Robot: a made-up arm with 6 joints.
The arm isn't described. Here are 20 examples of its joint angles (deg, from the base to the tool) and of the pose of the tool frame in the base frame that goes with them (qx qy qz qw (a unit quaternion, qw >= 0); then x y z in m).
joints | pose
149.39 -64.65 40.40 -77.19 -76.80 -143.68 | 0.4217 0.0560 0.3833 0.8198 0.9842 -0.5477 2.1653
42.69 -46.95 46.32 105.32 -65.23 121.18 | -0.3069 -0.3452 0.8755 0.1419 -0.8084 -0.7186 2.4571
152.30 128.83 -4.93 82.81 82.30 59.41 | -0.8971 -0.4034 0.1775 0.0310 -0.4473 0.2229 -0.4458
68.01 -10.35 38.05 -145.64 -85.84 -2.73 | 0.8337 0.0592 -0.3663 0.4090 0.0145 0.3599 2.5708
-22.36 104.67 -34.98 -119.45 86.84 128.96 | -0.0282 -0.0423 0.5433 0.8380 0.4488 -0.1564 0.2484
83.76 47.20 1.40 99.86 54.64 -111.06 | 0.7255 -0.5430 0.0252 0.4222 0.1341 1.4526 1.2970
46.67 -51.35 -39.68 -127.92 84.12 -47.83 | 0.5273 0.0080 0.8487 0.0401 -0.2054 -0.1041 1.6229
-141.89 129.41 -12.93 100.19 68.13 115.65 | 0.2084 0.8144 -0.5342 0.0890 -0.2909 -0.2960 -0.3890
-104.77 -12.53 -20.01 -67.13 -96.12 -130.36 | -0.2560 0.4813 -0.8312 0.1094 -0.1952 -0.4183 1.7945
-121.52 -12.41 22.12 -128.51 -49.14 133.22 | 0.5171 0.5087 -0.5827 0.3665 -0.1536 -0.4199 2.3766
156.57 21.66 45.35 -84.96 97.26 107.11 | -0.3154 0.9220 0.1731 0.1434 -1.0368 0.4534 2.1628
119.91 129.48 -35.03 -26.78 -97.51 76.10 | -0.0272 0.3337 0.4549 0.8252 0.0641 0.1586 0.0309
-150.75 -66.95 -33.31 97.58 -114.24 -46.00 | -0.6271 0.7592 0.0649 0.1615 0.5080 0.2334 1.9360
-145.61 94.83 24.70 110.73 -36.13 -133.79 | -0.9555 0.1840 -0.1629 0.1633 -1.2534 -0.9531 0.1743
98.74 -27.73 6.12 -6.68 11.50 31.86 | -0.4724 0.6513 0.3529 0.4776 0.1745 0.0303 2.3738
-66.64 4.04 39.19 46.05 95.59 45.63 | 0.0664 -0.0109 -0.7957 0.6019 0.1204 -0.6061 2.5933
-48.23 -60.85 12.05 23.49 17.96 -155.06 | -0.2757 0.5134 0.6457 0.4934 -0.7148 0.5211 2.2130
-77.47 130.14 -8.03 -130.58 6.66 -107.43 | 0.4247 -0.7883 -0.0987 0.4343 0.1542 -0.2276 -0.2287
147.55 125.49 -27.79 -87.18 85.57 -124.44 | 0.1482 -0.8524 -0.4709 0.1723 -0.1390 0.0918 0.0614
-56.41 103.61 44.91 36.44 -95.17 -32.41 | -0.5061 -0.1876 0.0264 0.8414 0.7668 -1.4691 0.0394
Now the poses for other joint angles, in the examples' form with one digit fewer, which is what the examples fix.
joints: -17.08 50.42 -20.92 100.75 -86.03 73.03
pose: 0.489 0.094 0.617 0.609 1.216 -0.372 0.979
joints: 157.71 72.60 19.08 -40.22 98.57 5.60
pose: -0.607 0.607 0.509 0.060 -1.270 0.652 0.622
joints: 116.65 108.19 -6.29 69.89 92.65 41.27
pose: -0.972 0.057 0.188 0.127 -0.370 0.837 -0.164
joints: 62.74 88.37 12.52 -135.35 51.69 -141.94
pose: 0.569 -0.212 0.754 0.252 0.456 1.101 0.184
